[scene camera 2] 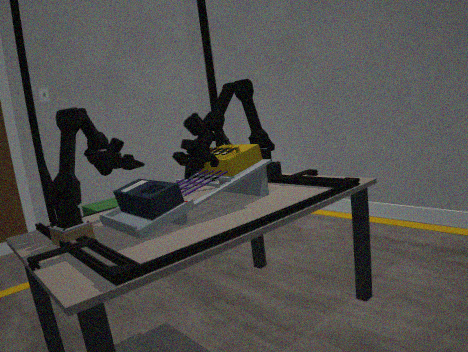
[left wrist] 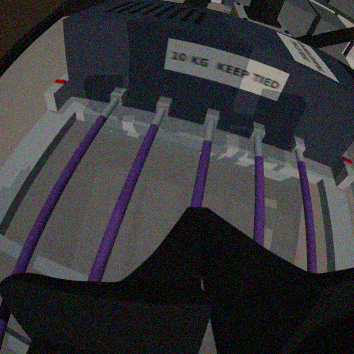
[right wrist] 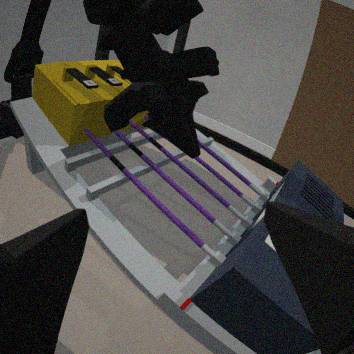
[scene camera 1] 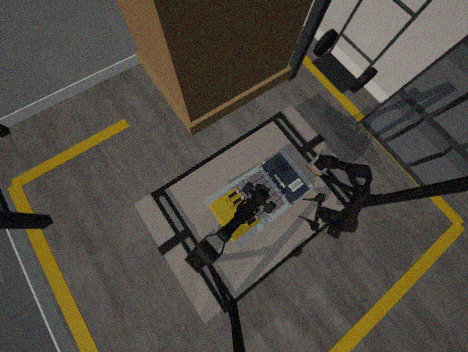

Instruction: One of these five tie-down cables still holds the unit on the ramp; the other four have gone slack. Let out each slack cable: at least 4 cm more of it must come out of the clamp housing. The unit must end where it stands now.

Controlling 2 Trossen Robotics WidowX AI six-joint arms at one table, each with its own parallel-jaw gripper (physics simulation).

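Note:
A dark blue unit (scene camera 1: 286, 176) (scene camera 2: 147, 197) (left wrist: 211, 70) (right wrist: 267, 260) labelled "10 KG KEEP TIED" sits at the low end of a grey ramp (scene camera 2: 246, 181) (right wrist: 116, 239). Five purple cables (left wrist: 123, 200) (right wrist: 158, 204) (scene camera 2: 199, 181) run from it up to the yellow clamp housing (scene camera 1: 222, 209) (scene camera 2: 236, 157) (right wrist: 67, 102). My left gripper (left wrist: 195, 216) (right wrist: 196, 156) (scene camera 1: 264, 202) is shut and empty, its tip just over the middle cable (left wrist: 201, 175). My right gripper (scene camera 1: 304, 208) (scene camera 2: 136, 163) (right wrist: 177, 216) is open and empty, off to the side of the unit.
A black frame (scene camera 2: 253, 227) (scene camera 1: 215, 157) runs round the table. A green block (scene camera 2: 98, 206) lies behind the unit near the right arm's base. A large brown crate (scene camera 1: 225, 52) and a hand cart (scene camera 1: 355, 52) stand on the floor beyond the table.

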